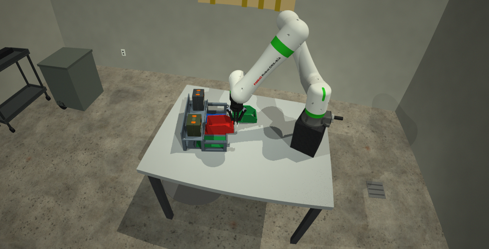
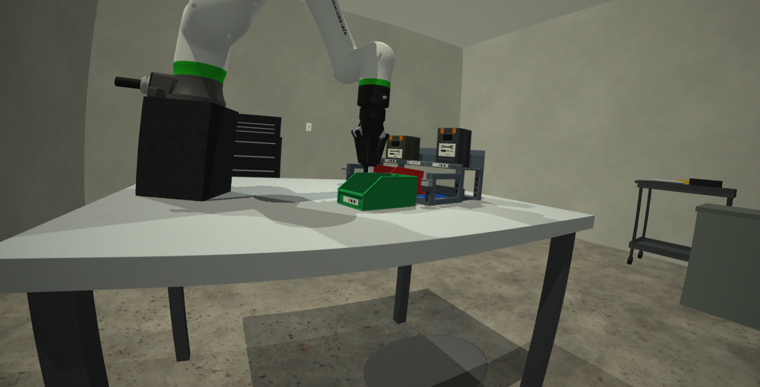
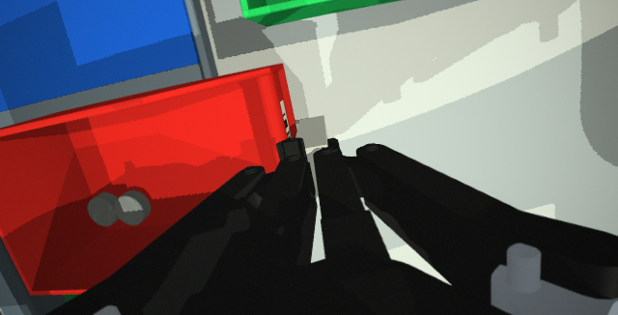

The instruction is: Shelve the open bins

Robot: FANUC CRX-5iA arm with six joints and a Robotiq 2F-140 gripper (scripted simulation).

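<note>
Now: hand 100 mm short of the red bin and 30 mm to the right of it. The rest, counted from my hand: green bin (140 mm to the right, 30 mm behind, 20 mm below).
</note>
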